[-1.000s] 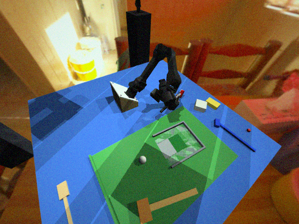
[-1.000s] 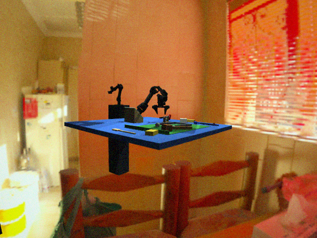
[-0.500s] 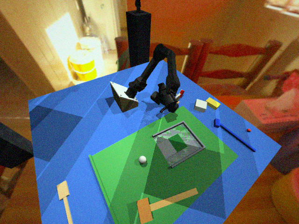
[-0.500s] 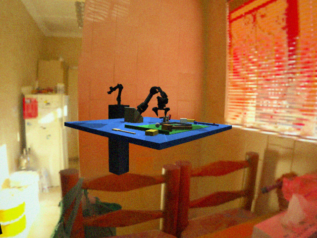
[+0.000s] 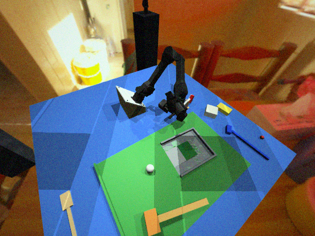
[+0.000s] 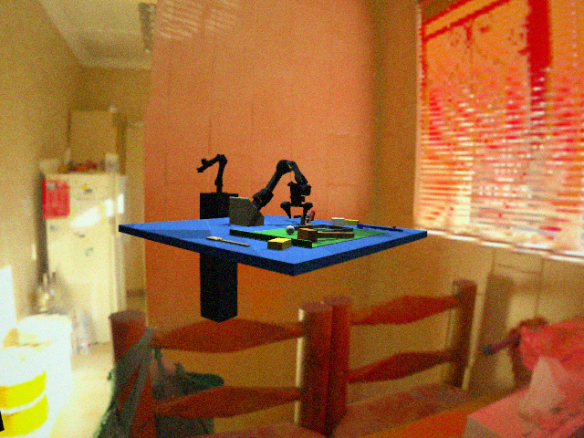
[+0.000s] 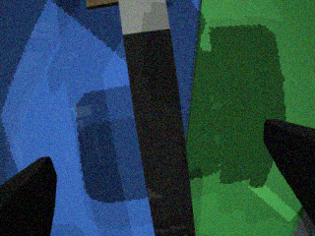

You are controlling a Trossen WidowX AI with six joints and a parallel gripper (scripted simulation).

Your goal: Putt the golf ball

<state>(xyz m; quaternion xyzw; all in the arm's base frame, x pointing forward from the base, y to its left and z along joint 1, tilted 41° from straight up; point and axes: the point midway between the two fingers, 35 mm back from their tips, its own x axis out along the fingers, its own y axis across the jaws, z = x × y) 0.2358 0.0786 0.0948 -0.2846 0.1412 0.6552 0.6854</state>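
My gripper tip is 2 cm past the red putter, 11 cm to the right of it and 1 cm below it. Also, from my gripper tip: white golf ball: 17 cm ahead, 33 cm to the right, 2 cm below; then white block: 13 cm ahead, 27 cm to the left, 2 cm below; then green mat: 24 cm ahead, 21 cm to the right, 4 cm below.
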